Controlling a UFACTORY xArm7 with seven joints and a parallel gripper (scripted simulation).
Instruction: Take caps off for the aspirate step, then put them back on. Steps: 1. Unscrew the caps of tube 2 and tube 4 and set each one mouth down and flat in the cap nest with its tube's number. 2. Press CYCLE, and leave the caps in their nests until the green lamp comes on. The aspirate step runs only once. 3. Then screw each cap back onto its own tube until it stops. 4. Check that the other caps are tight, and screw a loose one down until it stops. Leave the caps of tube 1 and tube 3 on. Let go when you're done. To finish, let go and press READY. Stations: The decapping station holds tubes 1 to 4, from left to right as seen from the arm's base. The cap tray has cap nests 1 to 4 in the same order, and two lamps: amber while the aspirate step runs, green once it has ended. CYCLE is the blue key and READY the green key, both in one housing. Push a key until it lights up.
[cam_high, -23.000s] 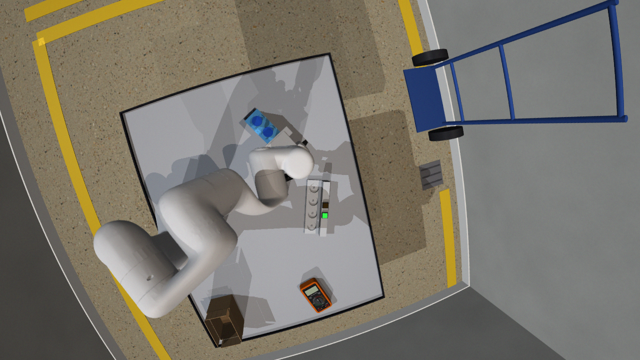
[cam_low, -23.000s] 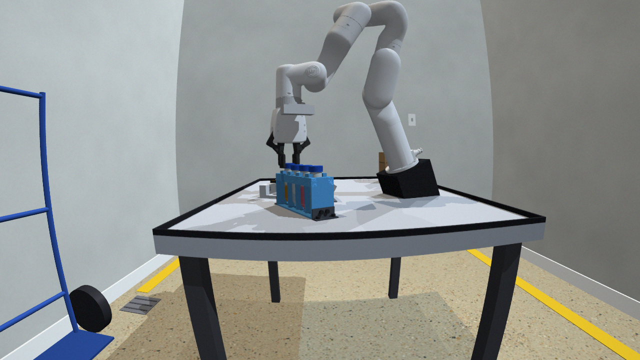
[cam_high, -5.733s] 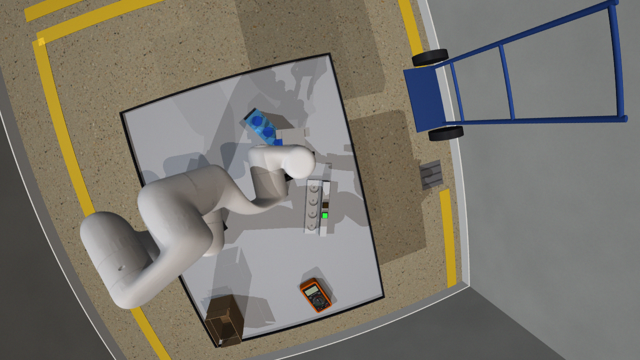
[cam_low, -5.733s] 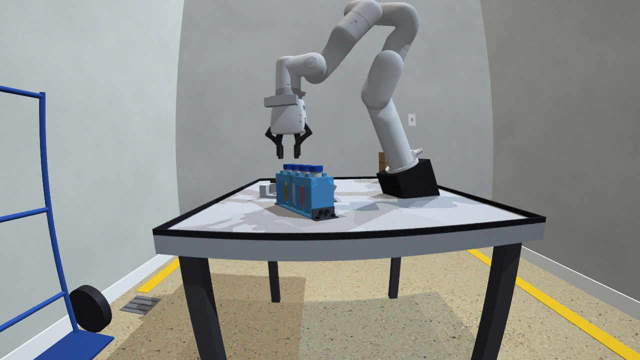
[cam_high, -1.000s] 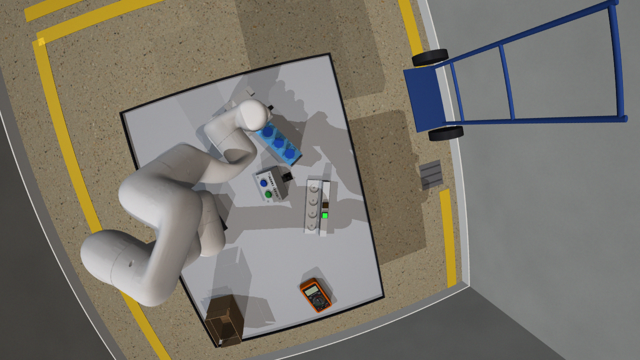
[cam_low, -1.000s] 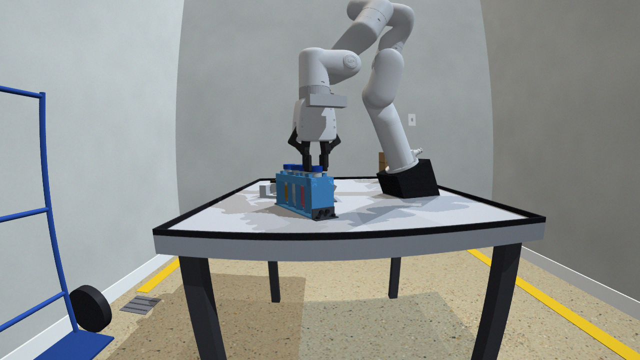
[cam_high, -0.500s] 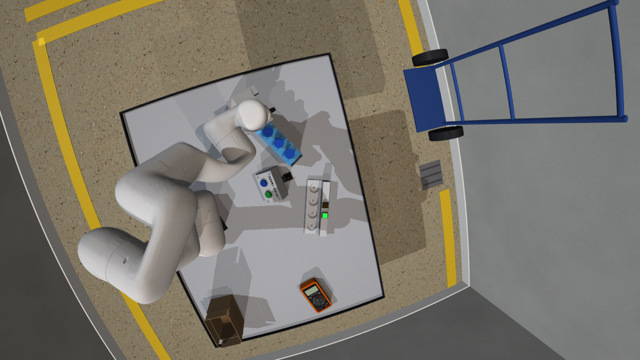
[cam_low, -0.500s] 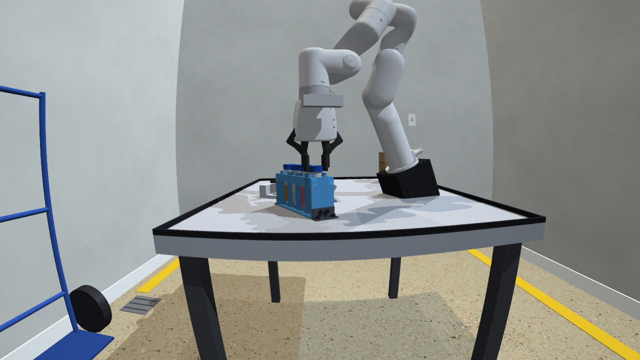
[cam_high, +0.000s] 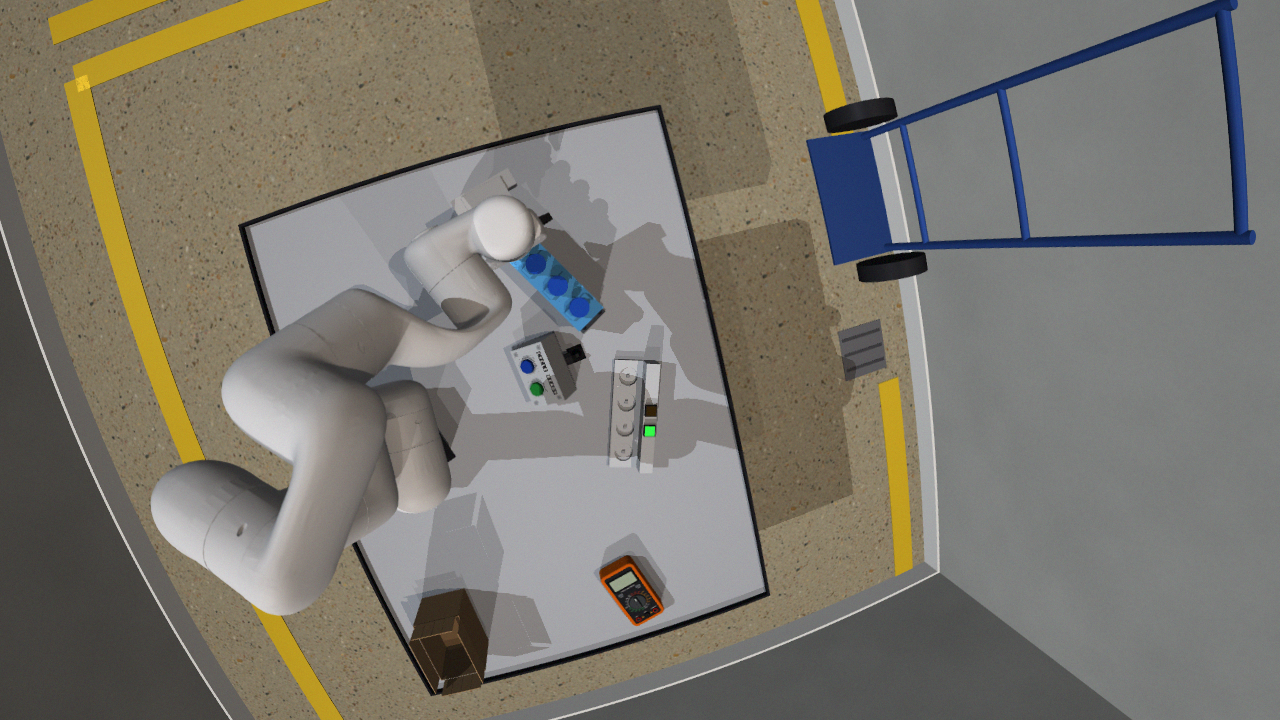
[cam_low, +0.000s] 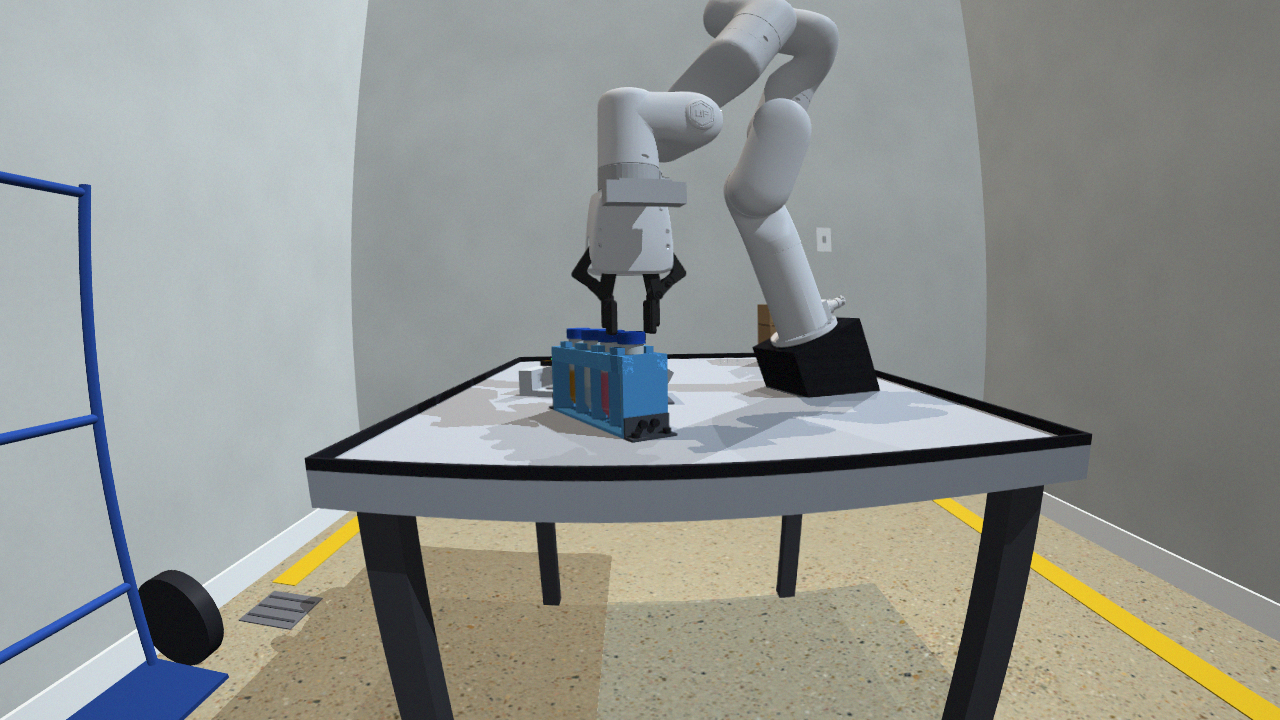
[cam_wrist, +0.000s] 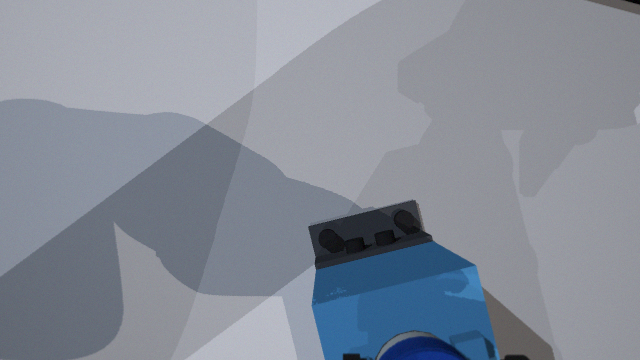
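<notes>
My gripper is now 5 cm short of the threaded tube neck, 15 cm to the left of it and 2 cm above it. From my hand the other things lie so: key housing (6 cm behind, 23 cm to the right, 8 cm below); blue cycle key (8 cm behind, 21 cm to the right, 7 cm below); green ready key (8 cm behind, 25 cm to the right, 7 cm below).
</notes>
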